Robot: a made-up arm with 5 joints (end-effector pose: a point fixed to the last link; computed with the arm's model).
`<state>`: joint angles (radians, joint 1 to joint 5).
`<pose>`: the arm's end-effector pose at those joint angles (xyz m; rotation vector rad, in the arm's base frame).
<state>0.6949 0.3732 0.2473 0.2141 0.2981</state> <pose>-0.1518 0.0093 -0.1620 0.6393 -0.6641 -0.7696</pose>
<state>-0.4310 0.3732 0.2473 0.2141 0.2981</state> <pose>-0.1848 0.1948 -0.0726 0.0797 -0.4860 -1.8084</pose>
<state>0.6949 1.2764 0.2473 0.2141 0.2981</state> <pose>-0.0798 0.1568 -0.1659 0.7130 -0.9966 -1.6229</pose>
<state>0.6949 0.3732 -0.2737 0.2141 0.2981</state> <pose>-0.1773 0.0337 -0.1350 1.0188 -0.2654 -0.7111</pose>
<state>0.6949 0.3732 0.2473 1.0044 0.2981</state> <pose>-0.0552 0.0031 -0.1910 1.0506 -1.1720 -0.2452</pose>
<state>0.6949 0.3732 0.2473 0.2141 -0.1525</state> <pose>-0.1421 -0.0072 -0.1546 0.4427 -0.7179 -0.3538</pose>
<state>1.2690 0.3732 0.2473 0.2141 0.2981</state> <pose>-0.0582 -0.0450 -0.1850 0.8544 -0.6936 -0.2050</pose>
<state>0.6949 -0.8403 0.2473 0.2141 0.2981</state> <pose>-0.0424 -0.1591 -0.0865 0.4278 -0.1610 0.3316</pose>
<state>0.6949 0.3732 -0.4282 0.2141 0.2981</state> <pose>-0.1850 0.0372 -0.1246 1.1246 -0.1418 -0.6867</pose>
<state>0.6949 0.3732 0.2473 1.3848 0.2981</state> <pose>-0.0078 0.0113 -0.1789 1.2272 -1.3953 0.0461</pose>
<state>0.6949 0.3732 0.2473 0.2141 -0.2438</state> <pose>-0.1397 -0.0098 -0.1524 0.4018 -0.7255 -0.2698</pose>
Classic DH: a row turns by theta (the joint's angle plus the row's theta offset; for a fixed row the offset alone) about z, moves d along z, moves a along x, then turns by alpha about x. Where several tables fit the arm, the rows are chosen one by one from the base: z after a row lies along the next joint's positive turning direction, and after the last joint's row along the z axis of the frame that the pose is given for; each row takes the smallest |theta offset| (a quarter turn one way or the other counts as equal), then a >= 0, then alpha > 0; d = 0 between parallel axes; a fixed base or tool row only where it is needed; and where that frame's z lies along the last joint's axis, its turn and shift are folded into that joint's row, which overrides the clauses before.
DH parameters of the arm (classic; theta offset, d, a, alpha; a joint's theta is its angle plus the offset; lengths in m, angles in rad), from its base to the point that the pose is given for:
base (fixed): -0.0744 0.1493 -0.0144 0.4553
joint 1: -0.1248 -0.1168 -0.0179 2.425
joint 2: 1.3725 0.0444 0.0204 -1.3285
joint 3: 1.5037 0.0786 -0.0115 1.5418
joint 4: -1.4516 -0.0741 -0.0851 1.9223
joint 5: 0.2059 0.1659 -0.0394 -3.0088
tool (fixed): -0.8096 0.1772 0 0

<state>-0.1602 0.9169 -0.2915 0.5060 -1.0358</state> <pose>-0.0959 0.1570 -0.1036 0.0054 -0.9691 -0.6686</pose>
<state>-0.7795 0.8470 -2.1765 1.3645 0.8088</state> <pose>0.0379 0.2046 0.1120 -1.9172 1.0847 0.7077</pose>
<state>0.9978 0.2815 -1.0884 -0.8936 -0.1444</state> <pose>-0.1195 -0.1200 -0.0087 0.5103 0.9584 0.3007</pose>
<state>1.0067 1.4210 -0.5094 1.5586 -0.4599</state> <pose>0.0577 0.1207 -0.0879 1.0385 -2.4645 -0.3649</pose>
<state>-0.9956 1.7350 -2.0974 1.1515 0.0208</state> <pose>0.1355 0.0962 0.0028 -0.7064 2.7435 0.5985</pose>
